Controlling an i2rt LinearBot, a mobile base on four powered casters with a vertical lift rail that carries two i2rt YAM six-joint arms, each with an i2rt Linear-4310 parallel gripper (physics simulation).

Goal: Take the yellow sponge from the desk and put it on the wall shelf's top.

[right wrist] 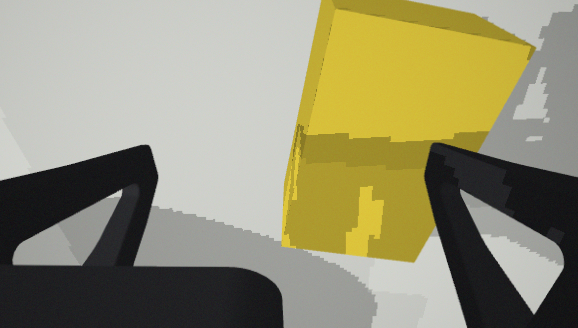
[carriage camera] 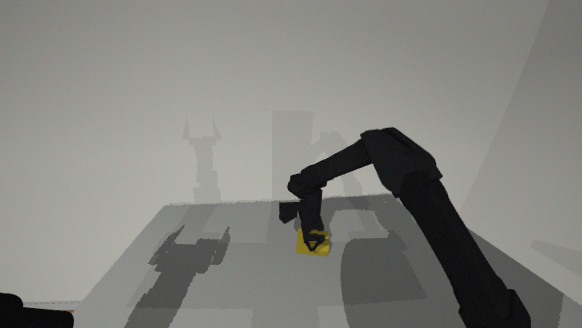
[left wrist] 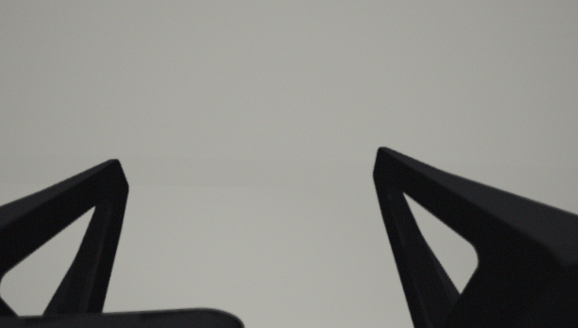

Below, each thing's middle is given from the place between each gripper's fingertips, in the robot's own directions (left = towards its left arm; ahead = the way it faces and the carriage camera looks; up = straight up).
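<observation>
Looking at the yellow sponge (right wrist: pixel 380 89), I see my right gripper 60 mm above it, 40 mm short of it and 20 mm to the left of it.
As for my left hand, the sponge is 56 cm below it, 39 cm ahead of it and 46 cm to the right of it. Going by its middle, the sponge is nearer to my right gripper than to my left hand.
</observation>
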